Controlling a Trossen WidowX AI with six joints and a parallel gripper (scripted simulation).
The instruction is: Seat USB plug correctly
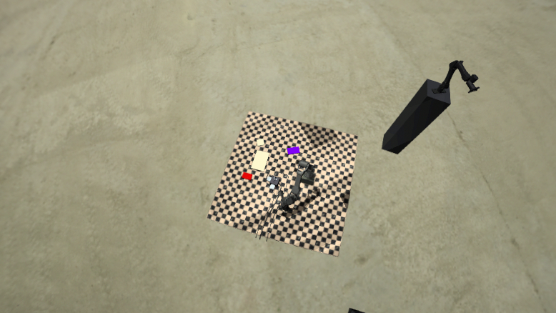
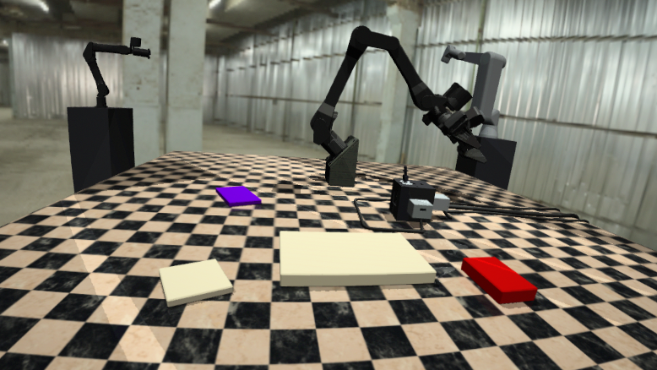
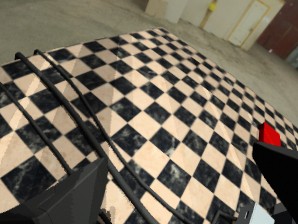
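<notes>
Now: gripper tip 9 cm short of the usb plug, 24 cm to the left of it and 5 cm above it. From my gripper tip the other things lie so: large cream slab (32 cm ahead, 38 cm to the right, 14 cm below); then red block (38 cm ahead, 18 cm to the right, 13 cm below); then purple tile (3 cm ahead, 61 cm to the right, 14 cm below).
</notes>
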